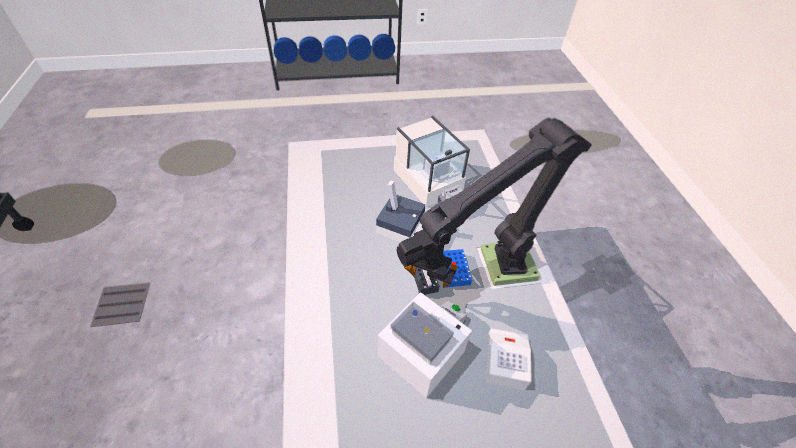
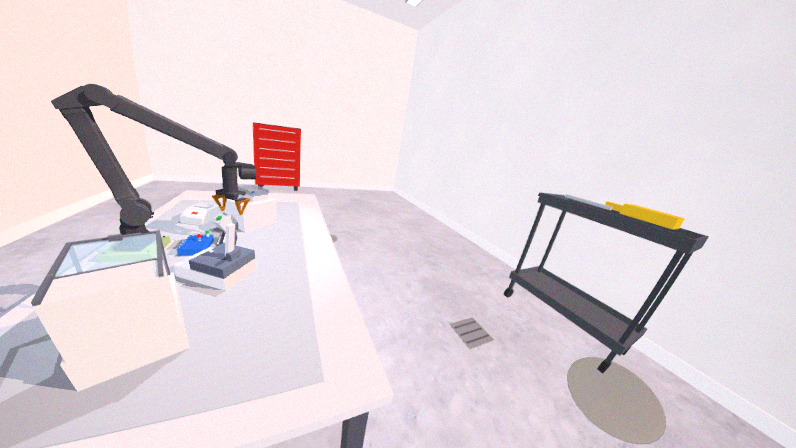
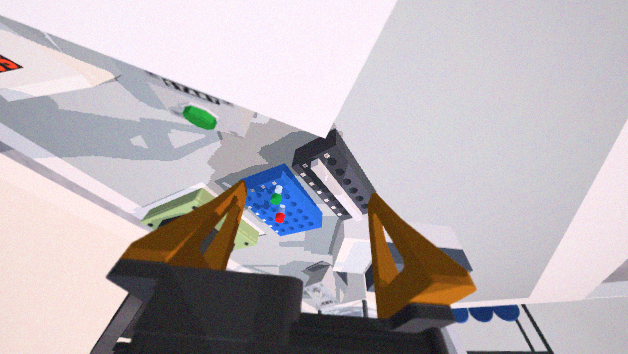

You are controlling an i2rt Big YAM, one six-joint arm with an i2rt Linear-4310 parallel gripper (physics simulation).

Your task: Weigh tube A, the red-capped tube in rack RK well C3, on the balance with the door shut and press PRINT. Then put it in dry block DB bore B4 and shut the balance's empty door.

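Frame: origin at the arm's base, x left, y ahead, z down, level; millimetres.
Where they show: gripper, between the fingertips: [image 1: 429,280] [image 2: 232,212] [image 3: 308,192]; arm's base, origin of its link: [image 1: 509,259].
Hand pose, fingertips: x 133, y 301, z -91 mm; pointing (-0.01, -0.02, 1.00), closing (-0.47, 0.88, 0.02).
Observation:
Each offset is from my fingertips to the centre of the thing. "spot": to the spot under its first point.
The red-capped tube @[dx -104, dy -99, dz +86 mm] [image 1: 453,264] [image 2: 198,235] [image 3: 280,218] stands in the blue rack @[dx -115, dy -108, dz +102 mm] [image 1: 466,277] [image 2: 192,245] [image 3: 306,226]; I cannot read its well. A green-capped tube @[dx -65, dy -83, dz +86 mm] [image 2: 207,232] [image 3: 275,199] stands near it. The dark dry block [image 1: 428,288] [image 3: 354,155] with a pale strip lies beside the rack. My gripper [image 1: 430,278] [image 2: 232,211] [image 3: 308,192] is open and empty, pointing down above the block and rack area, with a gap below its tips. The glass-walled balance @[dx -522, dy -87, dz +6 mm] [image 1: 404,150] [image 2: 116,328] stands at the table's far end; its door state is unclear.
A dark-topped device @[spot: dx -281, dy +80, dz +37 mm] [image 1: 396,219] [image 2: 222,261] with a white upright stands between balance and rack. A tall white box @[dx +147, dy +1, dz +22 mm] [image 1: 403,358] [image 3: 250,50] with a grey lid stands close to the dry block. A green knob @[dx +67, dy -77, dz +53 mm] [image 1: 455,307] [image 3: 200,117] and a white keypad unit @[dx +210, dy -213, dz +82 mm] [image 1: 509,375] are nearby.

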